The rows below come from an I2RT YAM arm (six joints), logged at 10 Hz.
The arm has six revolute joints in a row. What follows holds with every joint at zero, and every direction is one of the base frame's. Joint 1 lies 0.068 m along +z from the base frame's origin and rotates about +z. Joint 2 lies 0.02 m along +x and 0.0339 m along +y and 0.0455 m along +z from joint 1 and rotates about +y. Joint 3 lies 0.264 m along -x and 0.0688 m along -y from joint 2 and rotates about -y. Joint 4 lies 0.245 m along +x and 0.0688 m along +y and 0.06 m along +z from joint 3 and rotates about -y. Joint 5 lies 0.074 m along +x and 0.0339 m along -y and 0.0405 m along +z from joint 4 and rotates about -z. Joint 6 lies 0.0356 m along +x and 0.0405 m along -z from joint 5 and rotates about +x. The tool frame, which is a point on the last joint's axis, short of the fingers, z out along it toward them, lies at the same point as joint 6; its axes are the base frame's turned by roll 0, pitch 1.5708 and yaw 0 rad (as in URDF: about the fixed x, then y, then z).
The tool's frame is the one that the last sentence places.
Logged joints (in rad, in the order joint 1, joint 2, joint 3, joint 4, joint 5, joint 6), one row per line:
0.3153 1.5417 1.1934 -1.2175 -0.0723 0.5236
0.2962 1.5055 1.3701 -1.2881 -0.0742 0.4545
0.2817 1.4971 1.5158 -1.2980 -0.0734 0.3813
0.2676 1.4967 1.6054 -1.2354 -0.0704 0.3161
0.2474 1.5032 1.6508 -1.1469 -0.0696 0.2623
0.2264 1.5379 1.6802 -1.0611 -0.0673 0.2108
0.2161 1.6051 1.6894 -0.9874 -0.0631 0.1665
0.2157 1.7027 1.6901 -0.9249 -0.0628 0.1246
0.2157 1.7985 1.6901 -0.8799 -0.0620 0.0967
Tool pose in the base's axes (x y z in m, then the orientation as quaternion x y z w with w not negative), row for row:
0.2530 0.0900 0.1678 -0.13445 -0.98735 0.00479 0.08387
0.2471 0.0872 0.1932 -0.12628 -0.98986 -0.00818 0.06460
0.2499 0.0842 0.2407 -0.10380 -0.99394 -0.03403 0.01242
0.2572 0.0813 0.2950 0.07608 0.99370 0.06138 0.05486
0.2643 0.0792 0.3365 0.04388 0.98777 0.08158 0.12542
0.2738 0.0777 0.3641 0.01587 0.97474 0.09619 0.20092
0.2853 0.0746 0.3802 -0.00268 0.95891 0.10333 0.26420
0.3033 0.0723 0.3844 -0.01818 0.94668 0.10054 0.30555
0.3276 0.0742 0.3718 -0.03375 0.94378 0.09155 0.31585
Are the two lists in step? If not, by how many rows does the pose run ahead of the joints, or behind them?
The pose runs 2 rows behind the joints: the pose in row i belongs to the joints in row i - 2.
